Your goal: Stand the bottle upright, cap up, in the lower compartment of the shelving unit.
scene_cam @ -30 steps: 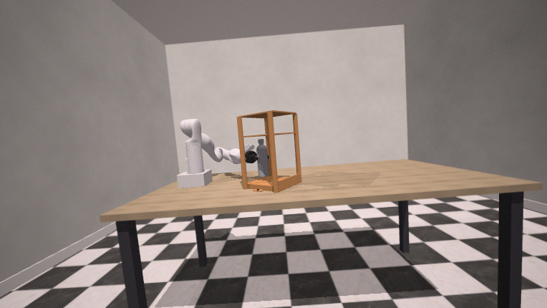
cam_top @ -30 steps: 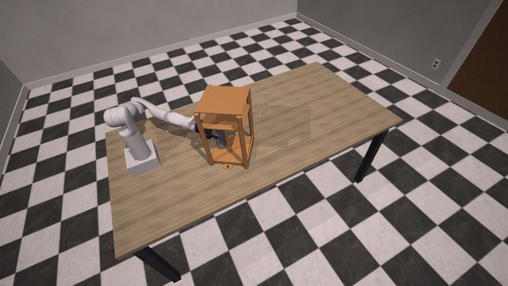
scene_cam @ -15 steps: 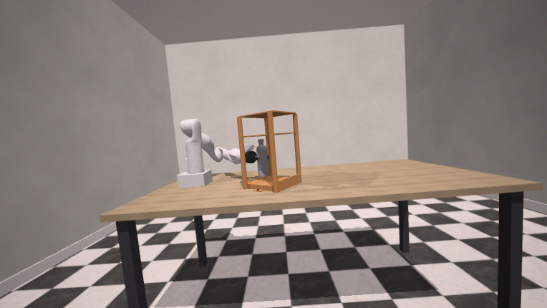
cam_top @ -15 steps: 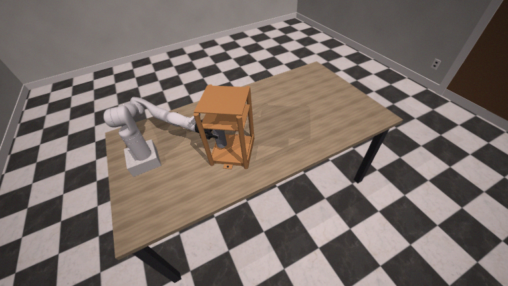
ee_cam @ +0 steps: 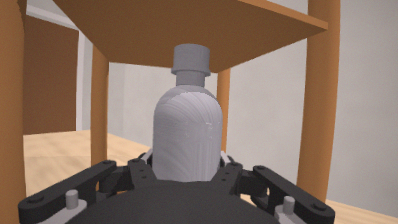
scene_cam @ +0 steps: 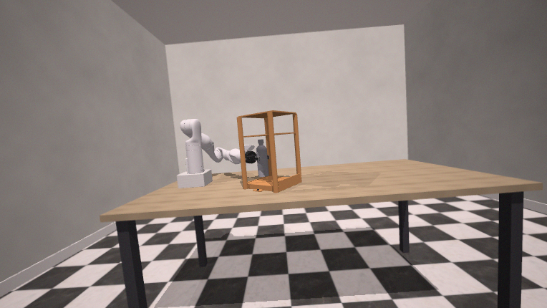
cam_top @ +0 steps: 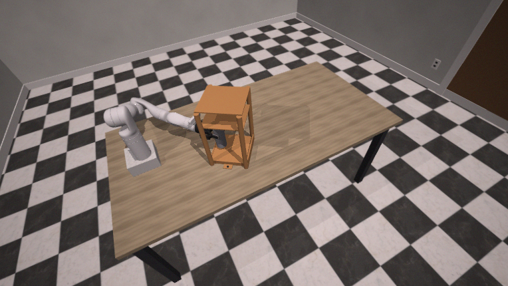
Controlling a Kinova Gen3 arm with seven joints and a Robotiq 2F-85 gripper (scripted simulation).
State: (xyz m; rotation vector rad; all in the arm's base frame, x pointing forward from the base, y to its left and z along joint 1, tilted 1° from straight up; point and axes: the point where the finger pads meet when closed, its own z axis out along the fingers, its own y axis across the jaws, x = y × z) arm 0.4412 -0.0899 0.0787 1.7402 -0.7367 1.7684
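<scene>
Now: hand 5 cm short of the orange shelving unit, 4 cm below it and 3 cm to the left of it.
</scene>
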